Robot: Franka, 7 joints.
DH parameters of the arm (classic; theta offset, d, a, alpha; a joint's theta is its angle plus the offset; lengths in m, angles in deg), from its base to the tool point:
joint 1: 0 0.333 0 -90
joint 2: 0 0 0 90
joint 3: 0 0.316 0.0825 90
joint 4: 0 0 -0.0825 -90
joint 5: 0 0.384 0 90
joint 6: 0 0 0.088 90
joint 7: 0 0.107 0 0
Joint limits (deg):
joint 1: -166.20..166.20
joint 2: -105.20..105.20
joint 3: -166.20..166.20
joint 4: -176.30..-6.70
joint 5: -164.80..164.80
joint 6: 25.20..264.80
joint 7: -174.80..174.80
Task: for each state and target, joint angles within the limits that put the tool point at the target. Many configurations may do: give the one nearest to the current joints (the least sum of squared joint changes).
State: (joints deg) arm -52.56 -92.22 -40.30 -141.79 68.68 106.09 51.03
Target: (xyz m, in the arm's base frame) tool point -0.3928 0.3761 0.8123
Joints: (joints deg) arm -67.15 -98.48 -26.97 -85.75 76.80 116.07 51.03
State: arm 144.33 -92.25 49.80 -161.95 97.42 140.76 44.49
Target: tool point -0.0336 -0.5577 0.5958
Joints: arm 152.31 -101.09 58.55 -114.61 98.26 137.15 44.49
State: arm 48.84 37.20 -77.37 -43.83 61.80 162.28 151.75
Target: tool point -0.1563 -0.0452 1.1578
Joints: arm 5.09 -8.37 -89.07 -6.70 51.90 161.24 151.75
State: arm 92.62 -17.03 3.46 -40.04 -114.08 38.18 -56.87
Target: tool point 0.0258 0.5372 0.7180
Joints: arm 95.80 19.75 7.54 -68.45 -101.94 31.23 -56.87
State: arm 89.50 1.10 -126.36 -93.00 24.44 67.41 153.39
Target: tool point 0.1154 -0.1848 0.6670
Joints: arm 83.69 44.58 -162.57 -115.45 9.39 38.09 153.39
